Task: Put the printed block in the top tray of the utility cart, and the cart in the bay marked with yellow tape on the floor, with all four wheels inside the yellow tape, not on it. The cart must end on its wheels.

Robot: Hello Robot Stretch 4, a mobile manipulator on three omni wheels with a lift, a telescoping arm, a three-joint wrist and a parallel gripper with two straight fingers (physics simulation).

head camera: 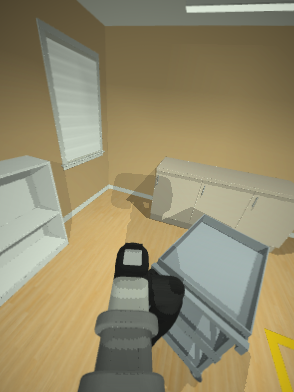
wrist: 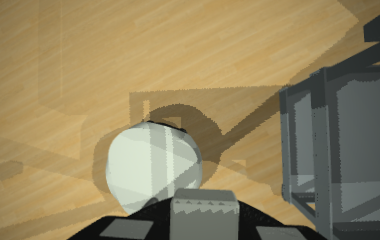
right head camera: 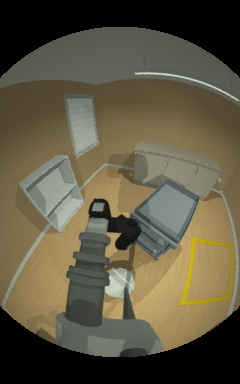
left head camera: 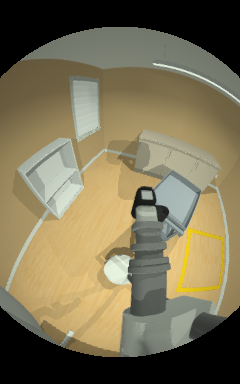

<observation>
same spot on window: point(left head camera: 84, 91) = point(head camera: 74, 78)
</observation>
